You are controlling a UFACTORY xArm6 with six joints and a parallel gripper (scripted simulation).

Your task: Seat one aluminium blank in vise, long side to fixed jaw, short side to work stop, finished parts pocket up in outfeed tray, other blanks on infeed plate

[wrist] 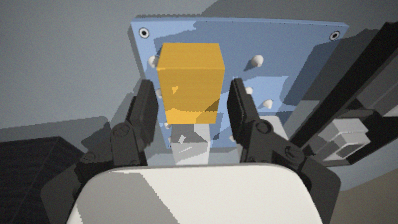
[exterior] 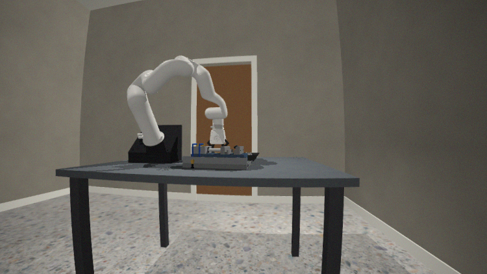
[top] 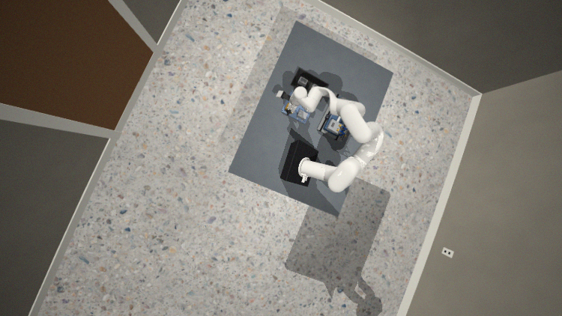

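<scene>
The brass blank lies 20 mm below my hand. Round my hand: vise: 340 mm to the right, 40 mm ahead, 10 mm below.
</scene>
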